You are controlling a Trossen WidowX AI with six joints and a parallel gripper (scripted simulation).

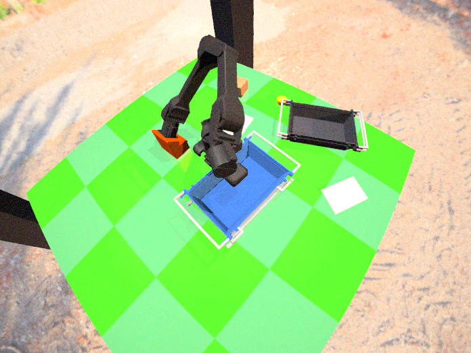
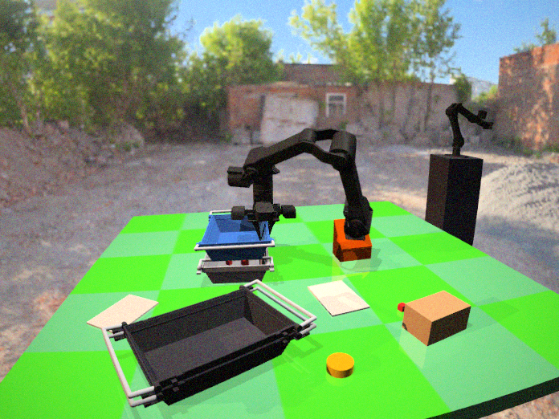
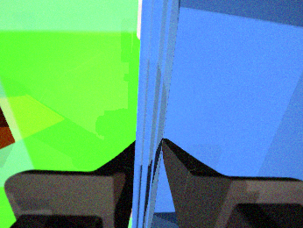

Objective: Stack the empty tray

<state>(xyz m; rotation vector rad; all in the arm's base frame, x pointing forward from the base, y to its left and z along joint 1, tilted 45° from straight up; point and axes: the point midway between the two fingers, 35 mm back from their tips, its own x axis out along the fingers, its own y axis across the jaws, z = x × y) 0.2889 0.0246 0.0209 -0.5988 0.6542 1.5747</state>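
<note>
Right now the blue tray is 8 cm ahead of my gripper tip and 3 cm above it. Round my gripper tip: cardboard box: 36 cm behind, 40 cm to the left, 5 cm below; yellow disc: 12 cm behind, 49 cm to the left, 7 cm below.
</note>
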